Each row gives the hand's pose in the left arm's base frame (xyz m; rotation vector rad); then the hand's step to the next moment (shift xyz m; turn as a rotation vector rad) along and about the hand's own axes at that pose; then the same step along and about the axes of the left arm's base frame.
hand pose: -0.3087 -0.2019 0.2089 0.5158 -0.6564 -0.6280
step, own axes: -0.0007 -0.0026 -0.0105 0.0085 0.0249 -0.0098
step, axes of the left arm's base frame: 0.0059 0.0012 -0.0090 0.0212 0.0140 0.0120
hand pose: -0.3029 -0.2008 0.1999 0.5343 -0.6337 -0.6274
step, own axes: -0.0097 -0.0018 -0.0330 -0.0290 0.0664 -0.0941
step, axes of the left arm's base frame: 0.0156 0.0139 -0.0274 0.0697 0.0900 -0.0339
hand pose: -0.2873 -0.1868 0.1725 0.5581 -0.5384 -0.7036
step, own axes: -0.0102 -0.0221 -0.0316 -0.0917 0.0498 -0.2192
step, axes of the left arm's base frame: 0.0033 0.0025 -0.0397 0.1001 0.1607 -0.1519
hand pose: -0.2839 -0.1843 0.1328 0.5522 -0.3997 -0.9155
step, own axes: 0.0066 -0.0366 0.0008 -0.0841 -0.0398 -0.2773
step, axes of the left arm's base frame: -0.0199 -0.0235 -0.0209 0.0795 0.1267 -0.2513
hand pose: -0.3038 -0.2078 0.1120 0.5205 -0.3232 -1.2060
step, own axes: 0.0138 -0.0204 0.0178 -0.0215 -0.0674 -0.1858
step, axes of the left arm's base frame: -0.0206 -0.0220 0.0034 0.0323 0.0414 -0.1917
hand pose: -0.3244 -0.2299 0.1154 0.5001 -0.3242 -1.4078
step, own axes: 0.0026 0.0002 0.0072 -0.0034 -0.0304 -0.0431
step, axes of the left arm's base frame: -0.0031 -0.0036 0.0061 -0.0049 0.0068 -0.0522
